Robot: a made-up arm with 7 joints.
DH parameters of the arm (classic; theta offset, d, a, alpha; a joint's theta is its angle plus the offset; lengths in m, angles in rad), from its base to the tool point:
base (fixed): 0 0.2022 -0.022 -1.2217
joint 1: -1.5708 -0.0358 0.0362 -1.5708
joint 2: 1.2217 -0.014 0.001 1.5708
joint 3: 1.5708 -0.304 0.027 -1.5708
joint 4: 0 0.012 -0.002 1.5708
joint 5: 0 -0.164 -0.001 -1.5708
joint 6: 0 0.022 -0.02 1.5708
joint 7: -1.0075 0 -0.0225 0
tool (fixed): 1.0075 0.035 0 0
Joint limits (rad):
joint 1: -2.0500..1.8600
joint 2: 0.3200..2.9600
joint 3: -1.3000..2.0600
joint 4: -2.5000..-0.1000
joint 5: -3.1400..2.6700
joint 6: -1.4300..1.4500
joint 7: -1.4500..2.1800
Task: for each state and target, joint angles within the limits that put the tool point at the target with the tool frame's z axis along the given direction. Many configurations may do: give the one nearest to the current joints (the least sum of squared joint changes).
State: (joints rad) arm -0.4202 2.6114 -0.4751 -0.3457 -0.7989 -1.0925 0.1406
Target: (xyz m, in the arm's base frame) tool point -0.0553 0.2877 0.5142 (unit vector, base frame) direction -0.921 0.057 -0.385
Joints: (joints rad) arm -0.8909 2.0554 -0.1154 -0.8697 -0.5730 -0.7734 0.0267
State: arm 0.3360 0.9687 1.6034 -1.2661 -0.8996 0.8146 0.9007
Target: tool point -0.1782 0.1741 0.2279 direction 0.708 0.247 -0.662
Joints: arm 0.8464 0.8015 2.0600 -1.8330 -1.3880 1.1465 0.8214
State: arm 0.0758 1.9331 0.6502 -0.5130 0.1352 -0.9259 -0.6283
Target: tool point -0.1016 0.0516 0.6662 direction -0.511 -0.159 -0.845
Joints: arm -0.1242 2.7951 0.3581 -0.1000 -0.2355 -0.5531 -0.3049
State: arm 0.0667 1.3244 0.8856 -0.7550 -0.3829 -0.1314 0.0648
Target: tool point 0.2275 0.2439 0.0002 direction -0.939 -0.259 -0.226
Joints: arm -0.6242 0.5882 0.4079 -0.6491 -0.3713 -0.4033 0.1409
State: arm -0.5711 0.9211 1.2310 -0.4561 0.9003 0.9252 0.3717
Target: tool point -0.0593 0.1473 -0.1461 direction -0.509 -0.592 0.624
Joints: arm -0.0377 0.3200 1.7967 -0.7199 1.0189 0.7007 0.5280
